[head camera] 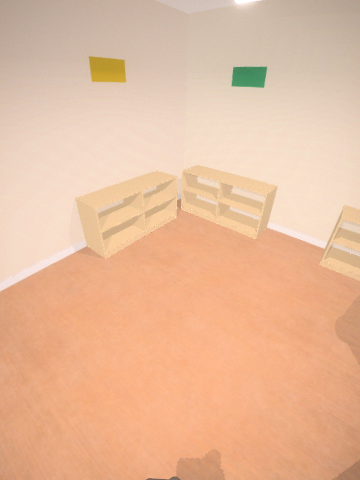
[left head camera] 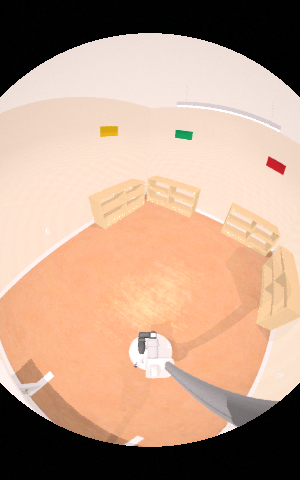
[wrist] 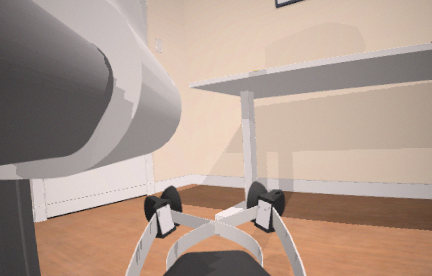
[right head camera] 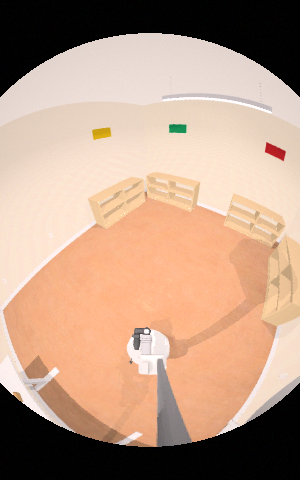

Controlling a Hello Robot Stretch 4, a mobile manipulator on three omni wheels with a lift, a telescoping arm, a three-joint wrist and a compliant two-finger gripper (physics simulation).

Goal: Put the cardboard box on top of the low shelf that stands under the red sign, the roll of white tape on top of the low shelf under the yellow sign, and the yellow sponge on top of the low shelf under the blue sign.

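Places are measured from the robot's base along level axes (x ahead, y left, z up), in metres.
Where they show: gripper, between the fingertips: (left head camera: 140, 368) (wrist: 214, 199) (right head camera: 135, 364).
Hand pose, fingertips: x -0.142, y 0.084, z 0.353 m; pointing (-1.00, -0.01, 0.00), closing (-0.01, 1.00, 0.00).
After its pixels a point has its place.
My gripper (wrist: 214, 199) {x -0.142, y 0.084, z 0.353 m} is open and empty in the wrist view, its two black fingertips apart. The yellow sign (head camera: 107, 69) {x 2.624, y 0.828, z 1.728 m} (left head camera: 109, 131) {x 2.646, y 0.813, z 1.706 m} (right head camera: 101, 133) {x 2.631, y 0.823, z 1.707 m} hangs above a low shelf (head camera: 127, 188) {x 2.431, y 0.684, z 0.583 m} (left head camera: 98, 212) {x 1.972, y 0.941, z 0.318 m} (right head camera: 98, 212) {x 1.971, y 0.939, z 0.334 m} at the left of the corner. The red sign (left head camera: 276, 165) {x 1.950, y -2.240, z 1.725 m} (right head camera: 275, 151) {x 1.954, y -2.235, z 1.719 m} hangs above a low shelf (head camera: 350, 214) {x 2.059, y -1.637, z 0.583 m} (left head camera: 255, 218) {x 1.747, y -2.021, z 0.583 m} (right head camera: 260, 207) {x 1.796, y -2.130, z 0.583 m} at the right, cut off in the head view. A small brown thing (right head camera: 18, 396), perhaps the cardboard box, shows at the left edge of the right head view. The tape, the sponge and the blue sign cannot be made out.
A green sign (head camera: 249, 77) {x 3.112, y -0.629, z 1.718 m} (left head camera: 183, 135) {x 3.115, y -0.627, z 1.695 m} (right head camera: 177, 128) {x 3.114, y -0.626, z 1.713 m} hangs above another low shelf (head camera: 230, 177) {x 2.949, y -0.534, z 0.583 m}. A fourth shelf (left head camera: 280, 317) {x -0.013, y -1.609, z 0.360 m} (right head camera: 282, 312) {x 0.023, y -1.560, z 0.340 m} stands far right. A white table (wrist: 320, 75) {x -1.147, y 0.591, z 0.668 m} stands beyond the gripper in the wrist view, with a thin tan sliver at its edge.
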